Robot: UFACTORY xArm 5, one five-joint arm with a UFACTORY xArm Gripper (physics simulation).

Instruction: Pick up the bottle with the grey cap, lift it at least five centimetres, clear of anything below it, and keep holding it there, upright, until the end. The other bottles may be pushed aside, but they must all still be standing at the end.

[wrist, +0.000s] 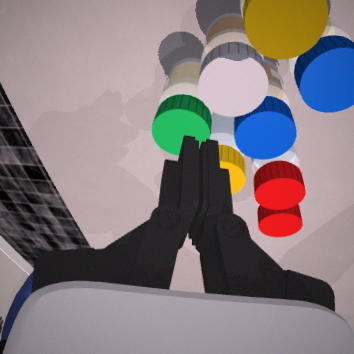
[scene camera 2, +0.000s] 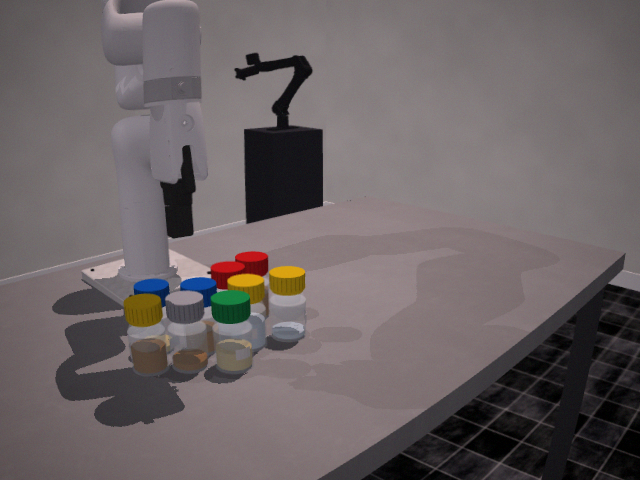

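Pixels of known places: gripper, fingertip midpoint: [wrist: 193, 157] [scene camera 2: 180, 236]; arm's base at its link origin: [scene camera 2: 147, 271].
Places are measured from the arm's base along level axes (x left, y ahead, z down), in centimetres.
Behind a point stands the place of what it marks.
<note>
The bottle with the grey cap [scene camera 2: 186, 330] @(z -4.9, x -8.6, y 40.7 cm) [wrist: 233, 86] @(z -8.7, x -7.6, y 38.3 cm) stands upright on the table, in the front row between a dark-yellow-capped bottle [scene camera 2: 147, 335] @(z -4.6, x -13.8, y 38.8 cm) [wrist: 286, 25] @(z -8.7, x -12.8, y 36.1 cm) and the green-capped bottle [scene camera 2: 232, 330] @(z -4.9, x -3.1, y 44.0 cm) [wrist: 181, 125] @(z -8.7, x -3.0, y 41.8 cm). It holds a little brown content. My gripper [scene camera 2: 180, 236] @(z -18.1, x -8.2, y 40.7 cm) [wrist: 193, 157] @(z -18.1, x -8.2, y 40.7 cm) is shut with nothing between its fingers. It is up in the air above the bottles, apart from the grey cap. In the wrist view its fingertips show below the grey cap, over the edge of the green cap.
Two blue-capped bottles [scene camera 2: 198, 291] @(z -8.5, x -4.6, y 36.8 cm) [wrist: 265, 131] @(z -8.7, x -4.1, y 34.5 cm), two red-capped bottles [scene camera 2: 251, 263] @(z -8.4, x 8.0, y 29.9 cm) [wrist: 279, 187] @(z -8.7, x 2.6, y 30.5 cm) and two brighter yellow-capped bottles [scene camera 2: 287, 304] @(z -4.5, x 8.6, y 39.6 cm) stand close behind and beside the front row. The table's edge [scene camera 2: 465, 395] @(z 4.3, x 21.2, y 65.1 cm) runs along the right. A black arm on a black pedestal [scene camera 2: 283, 175] stands beyond the table.
</note>
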